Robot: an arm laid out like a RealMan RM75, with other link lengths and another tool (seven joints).
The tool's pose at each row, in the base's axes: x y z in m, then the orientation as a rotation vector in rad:
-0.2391, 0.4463, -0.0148, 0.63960, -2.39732, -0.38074
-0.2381, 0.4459, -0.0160, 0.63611, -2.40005, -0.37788
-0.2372, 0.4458, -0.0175, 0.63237, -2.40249, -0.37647
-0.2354, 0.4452, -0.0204, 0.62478, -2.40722, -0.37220
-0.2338, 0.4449, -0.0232, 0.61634, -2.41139, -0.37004
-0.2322, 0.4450, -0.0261, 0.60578, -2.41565, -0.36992
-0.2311, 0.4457, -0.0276, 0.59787, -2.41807, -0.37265
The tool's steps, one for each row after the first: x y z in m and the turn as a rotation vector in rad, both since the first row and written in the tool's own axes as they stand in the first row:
-0.0011, -0.0012, 0.0002, 0.00169, -0.00144, 0.00342
-0.0024, -0.0022, 0.0008, 0.00228, -0.00302, 0.00663
-0.0047, -0.0045, 0.0018, 0.00433, -0.00563, 0.01348
-0.0071, -0.0065, 0.0029, 0.00460, -0.00830, 0.02036
-0.0097, -0.0082, 0.0041, 0.00296, -0.01153, 0.02823
-0.0115, -0.0086, 0.0047, -0.00034, -0.01407, 0.03336

